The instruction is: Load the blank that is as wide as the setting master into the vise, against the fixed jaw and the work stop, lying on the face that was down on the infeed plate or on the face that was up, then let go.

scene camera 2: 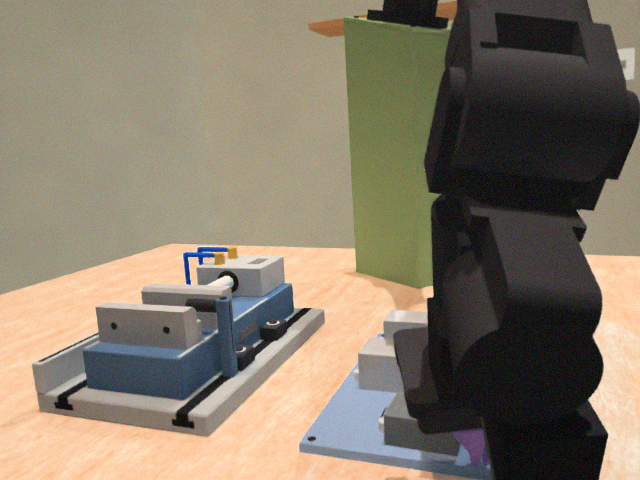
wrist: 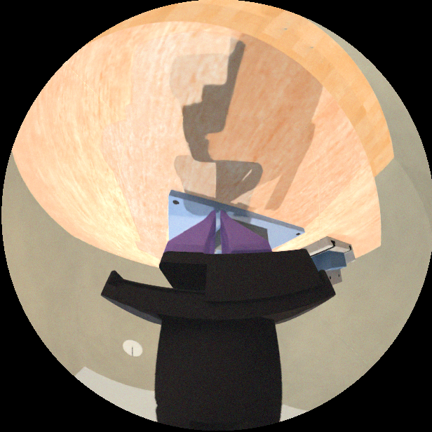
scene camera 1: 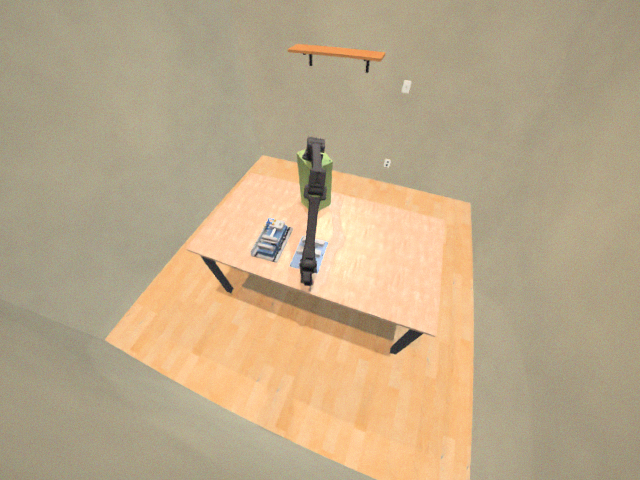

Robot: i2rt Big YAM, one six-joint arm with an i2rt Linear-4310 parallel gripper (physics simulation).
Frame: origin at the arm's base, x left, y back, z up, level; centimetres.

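Seen in the pictures: gripper, between the fingertips: (scene camera 2: pixel 478 458); arm's base, origin of its link: (scene camera 2: pixel 407 23).
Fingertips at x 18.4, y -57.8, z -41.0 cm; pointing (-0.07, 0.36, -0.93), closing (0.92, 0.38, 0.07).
Offsets run from my fingertips to a thing's top centre. "*": to the spot under its first point.
My gripper (scene camera 2: pixel 478 459) (wrist: pixel 217 215) is shut and empty, its purple fingertips together, by the dark grey block near the front edge of the blue infeed plate @[dx -4.8, dy +12.0, dz -0.4 cm] (scene camera 1: pixel 296 262) (scene camera 2: pixel 336 423) (wrist: pixel 177 220). The dark grey block (scene camera 2: pixel 421 427) (wrist: pixel 258 232) is partly hidden by the gripper. A light grey block @[dx -9.3, dy +11.4, dz +3.1 cm] (scene camera 2: pixel 378 365) and another light grey block @[dx -9.6, dy +20.8, dz +3.1 cm] (scene camera 2: pixel 404 321) stand behind it; the arm hides the plate's right part in scene camera 2. The vise @[dx -32.3, dy +12.8, dz +8.6 cm] (scene camera 1: pixel 268 245) (scene camera 2: pixel 136 369) (wrist: pixel 329 260) has a front jaw (scene camera 2: pixel 147 325) with two holes, a rear jaw (scene camera 2: pixel 180 292) on a rod, and a blue stop post @[dx -24.5, dy +6.3, dz +8.5 cm] (scene camera 2: pixel 226 338). No block shows between the jaws.
A green pillar (scene camera 1: pixel 303 178) (scene camera 2: pixel 382 144) carries the arm behind the plate. Blue hoops with yellow fittings @[* dx -33.9, dy +20.0, dz +9.1 cm] (scene camera 2: pixel 219 258) rise from the vise's rear. Black clamps @[* dx -24.7, dy +15.8, dz +2.1 cm] (scene camera 2: pixel 272 329) sit on its right side. An orange shelf (scene camera 1: pixel 336 51) (scene camera 2: pixel 326 26) is on the wall.
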